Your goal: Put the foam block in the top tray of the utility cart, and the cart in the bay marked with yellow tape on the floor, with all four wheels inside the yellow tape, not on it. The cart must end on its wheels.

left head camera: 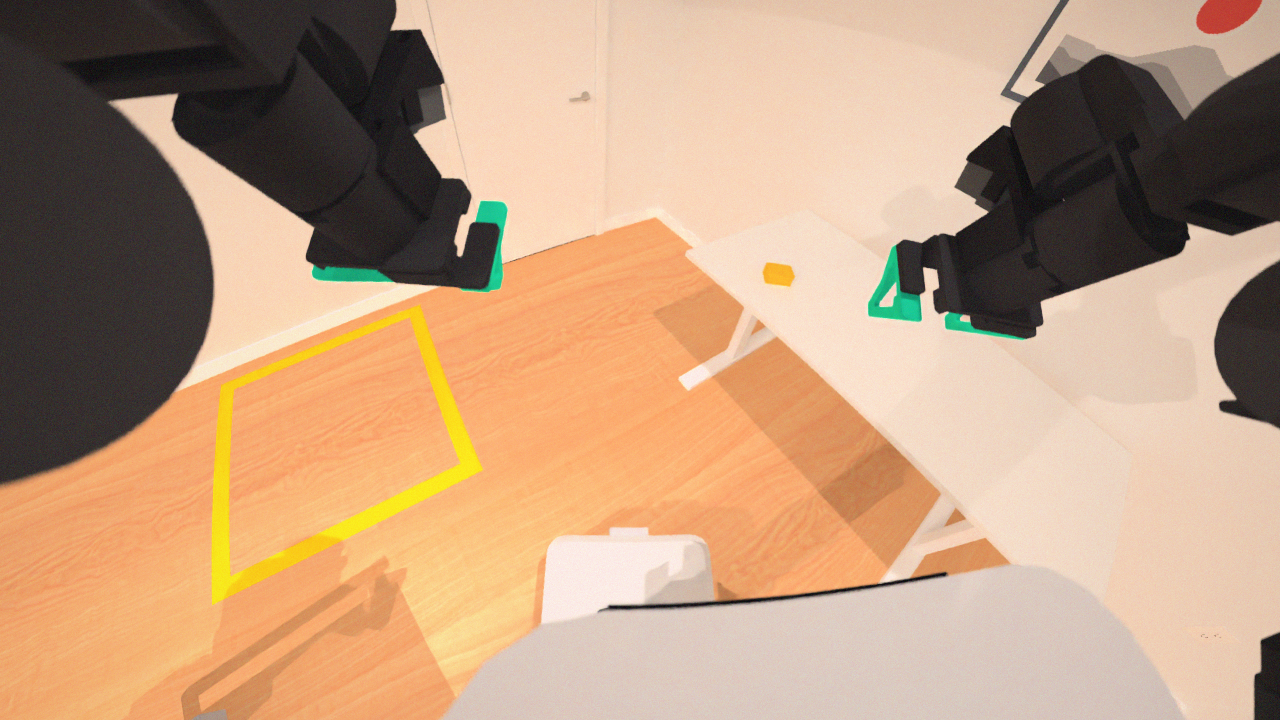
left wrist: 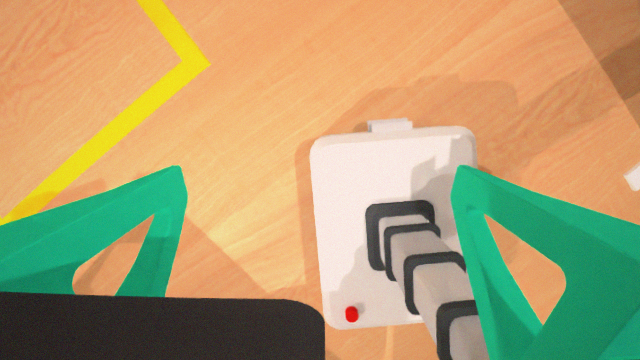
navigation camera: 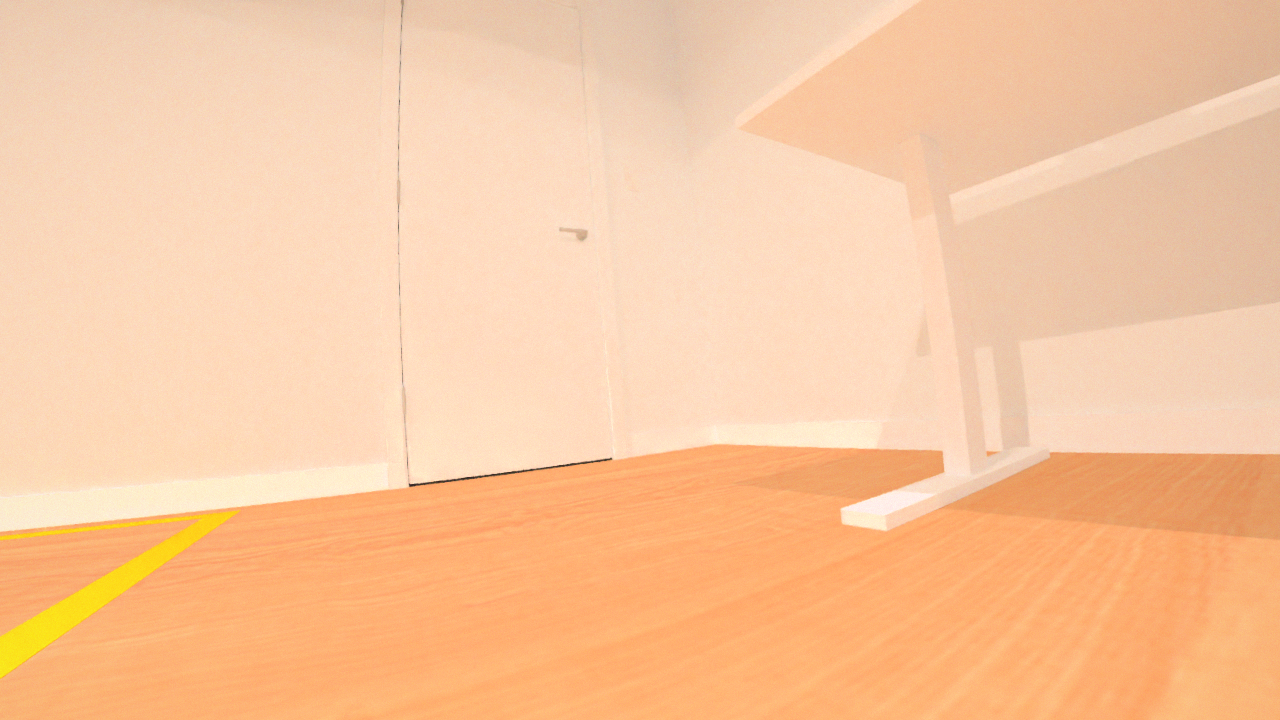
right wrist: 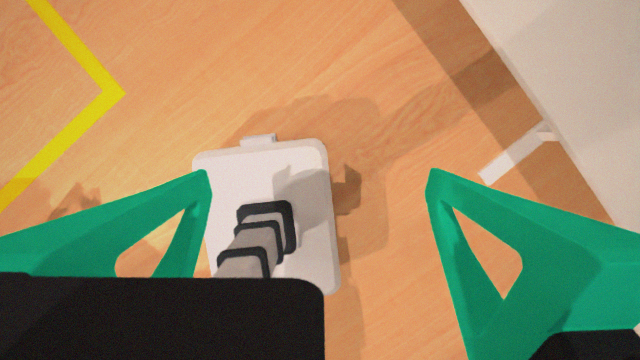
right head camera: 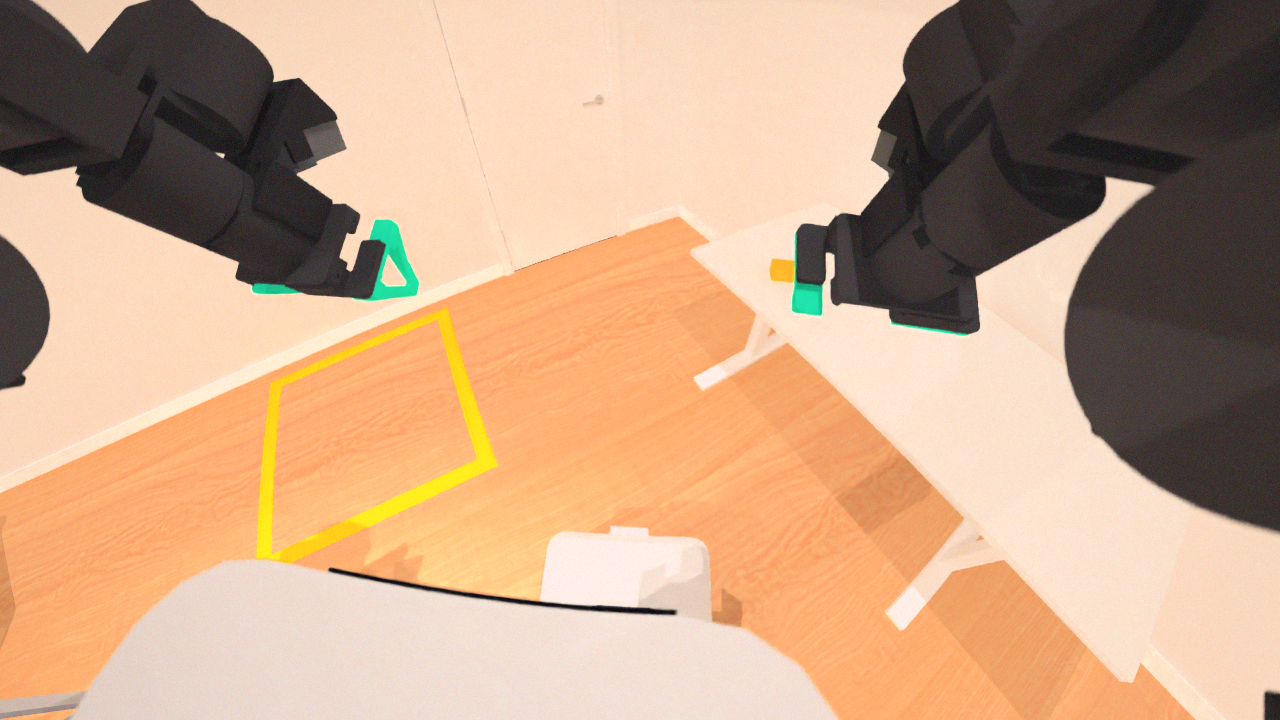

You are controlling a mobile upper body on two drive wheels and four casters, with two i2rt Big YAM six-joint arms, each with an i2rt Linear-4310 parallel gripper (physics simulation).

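Observation:
The orange-yellow foam block lies on the far end of the white table. In the right head view a right finger partly covers it. The yellow tape bay is on the floor at the left. A grey bar of the utility cart shows at the bottom left; the rest is out of view. My left gripper is open, in the air. My right gripper is open, in front of the table, apart from the block.
My white base stands between the bay and the table. Table feet reach out onto the floor. A door is in the far wall. A cart-like shadow falls beside the bay.

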